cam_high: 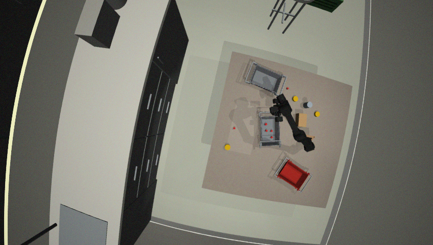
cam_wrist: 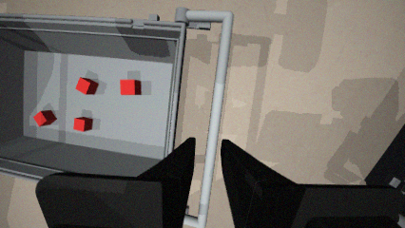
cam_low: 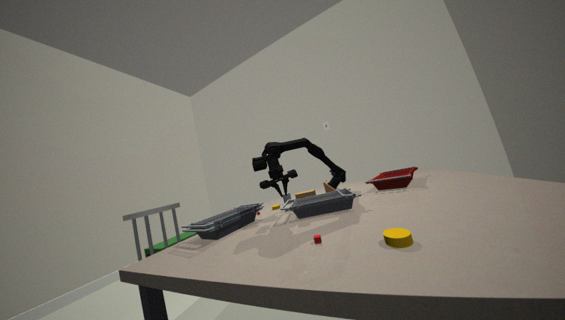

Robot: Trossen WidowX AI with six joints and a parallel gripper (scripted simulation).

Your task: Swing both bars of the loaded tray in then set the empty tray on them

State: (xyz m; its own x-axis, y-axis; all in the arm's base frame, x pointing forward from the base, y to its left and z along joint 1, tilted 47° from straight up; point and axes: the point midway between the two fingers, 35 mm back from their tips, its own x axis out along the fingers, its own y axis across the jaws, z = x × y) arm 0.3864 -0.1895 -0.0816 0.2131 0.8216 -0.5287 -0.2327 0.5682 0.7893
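Now: the red tray 320 mm behind my gripper tip, 530 mm to the left of it and 50 mm below it. The rest, counted from my gripper tip: red cube 290 mm ahead, 190 mm to the left, 90 mm below; box 310 mm behind, 20 mm to the left, 70 mm below.
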